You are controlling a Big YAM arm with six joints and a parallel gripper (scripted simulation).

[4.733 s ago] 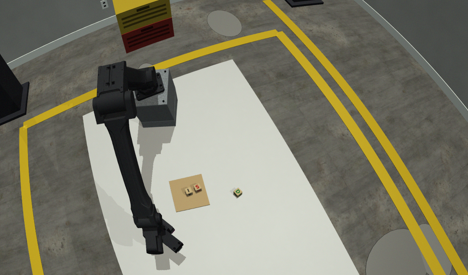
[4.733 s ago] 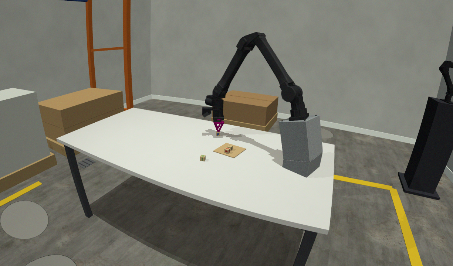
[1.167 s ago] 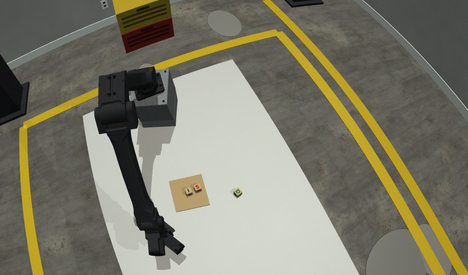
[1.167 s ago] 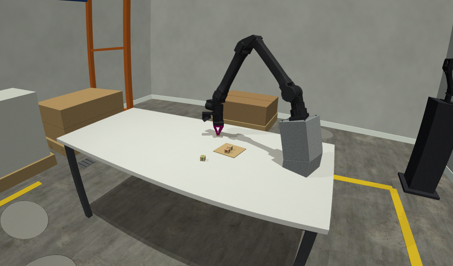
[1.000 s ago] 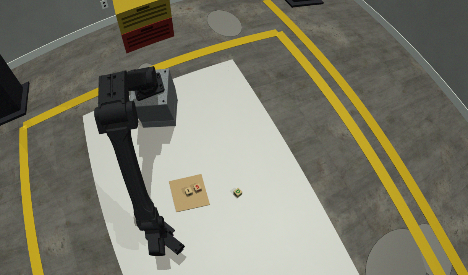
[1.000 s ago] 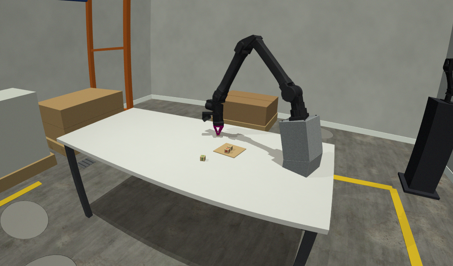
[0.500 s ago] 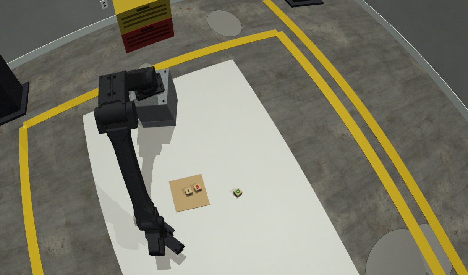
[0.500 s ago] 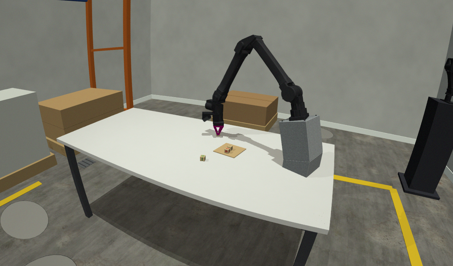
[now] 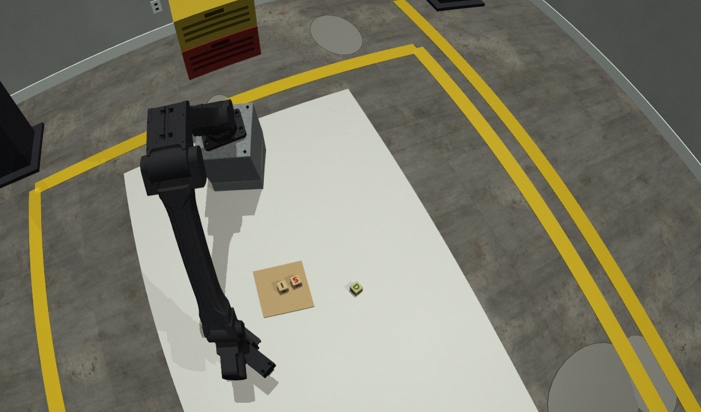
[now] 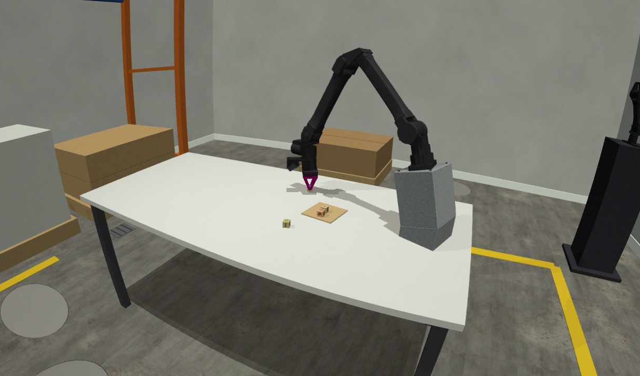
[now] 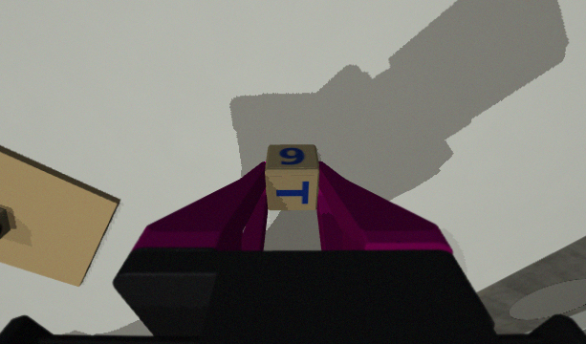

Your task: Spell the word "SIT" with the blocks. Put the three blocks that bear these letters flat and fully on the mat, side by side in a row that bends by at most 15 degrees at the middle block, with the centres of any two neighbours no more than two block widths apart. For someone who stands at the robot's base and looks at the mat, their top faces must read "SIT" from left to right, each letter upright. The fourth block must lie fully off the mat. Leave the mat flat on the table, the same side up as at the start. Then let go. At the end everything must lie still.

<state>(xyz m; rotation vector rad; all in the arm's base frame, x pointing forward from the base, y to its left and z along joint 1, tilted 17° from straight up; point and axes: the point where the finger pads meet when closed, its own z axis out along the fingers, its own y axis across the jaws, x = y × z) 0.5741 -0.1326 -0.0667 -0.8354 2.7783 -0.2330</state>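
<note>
Now: the I block 16 cm behind my hand, 16 cm to the left of it and 1 cm below it. The rest, counted from my hand: S block (16 cm behind, 20 cm to the left, 1 cm below); tan mat (16 cm behind, 16 cm to the left, 2 cm below); T block (right at my hand).
</note>
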